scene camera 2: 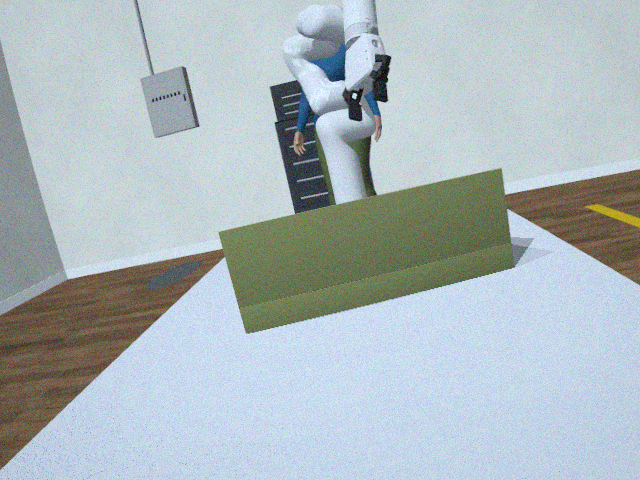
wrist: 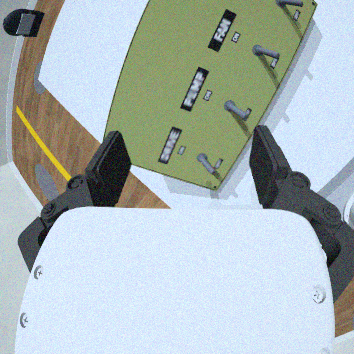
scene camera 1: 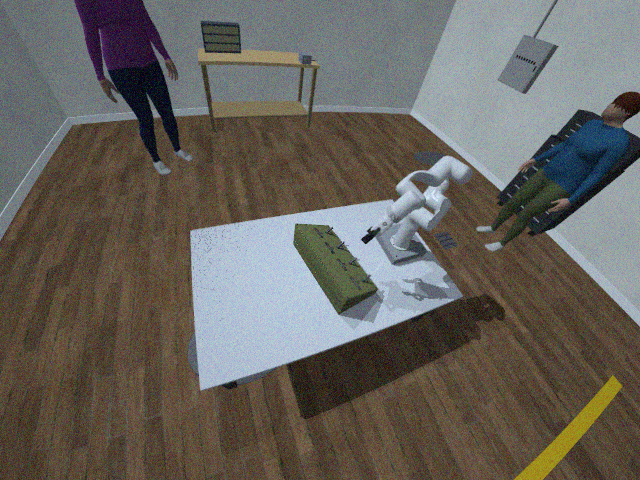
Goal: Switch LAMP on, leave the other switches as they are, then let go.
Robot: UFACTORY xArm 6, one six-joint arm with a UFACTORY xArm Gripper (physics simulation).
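Places are measured from the arm's base along level axes (x ahead, y left, z up), in metres.
Where they show: gripper, fingertip midpoint: (scene camera 2: 367, 110) (wrist: 187, 144) (scene camera 1: 366, 237); arm's base, link origin: (scene camera 1: 399, 242).
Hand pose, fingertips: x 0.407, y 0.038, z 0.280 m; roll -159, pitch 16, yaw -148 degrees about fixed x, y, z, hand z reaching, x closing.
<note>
Things, the pixels of their top centre, and the offset from my fingertips. "spot": a spot on its surface instead. Level surfaces: height alone.
- white table, surface height: 0.334 m down
- FAN label, top centre: (wrist: 221, 28) 0.202 m down, 0.082 m ahead, 0.130 m right
- third lever, top centre: (wrist: 204, 168) 0.202 m down, 0.015 m back, 0.105 m left
- blurred label, top centre: (wrist: 167, 146) 0.202 m down, 0.067 m ahead, 0.110 m left
- fourth lever, surface spot: (wrist: 290, 3) spot: 0.218 m down, 0.006 m ahead, 0.249 m right
The green switch box (scene camera 1: 323, 272) (scene camera 2: 372, 232) (wrist: 145, 75) stands on the white table (scene camera 1: 248, 310) (scene camera 2: 320, 392). In the wrist view, one lever (wrist: 266, 52) is beside the FAN label (wrist: 222, 30), another lever (wrist: 237, 109) beside a label (wrist: 194, 89) reading like PUMP, and a third lever (wrist: 206, 163) beside a blurred label (wrist: 170, 145). A fourth lever (wrist: 290, 3) is cut off at the top edge; its label is out of view. I cannot read LAMP anywhere. My gripper (scene camera 1: 369, 235) (scene camera 2: 369, 108) (wrist: 187, 144) is open and empty, above the box's lever side, touching no lever.
The arm's base (scene camera 1: 405, 250) stands on the table behind the gripper. One person (scene camera 1: 578, 155) stands beyond the base by a dark rack, and another (scene camera 1: 129, 62) at the far left. A wooden side table (scene camera 1: 258, 57) stands at the back wall.
</note>
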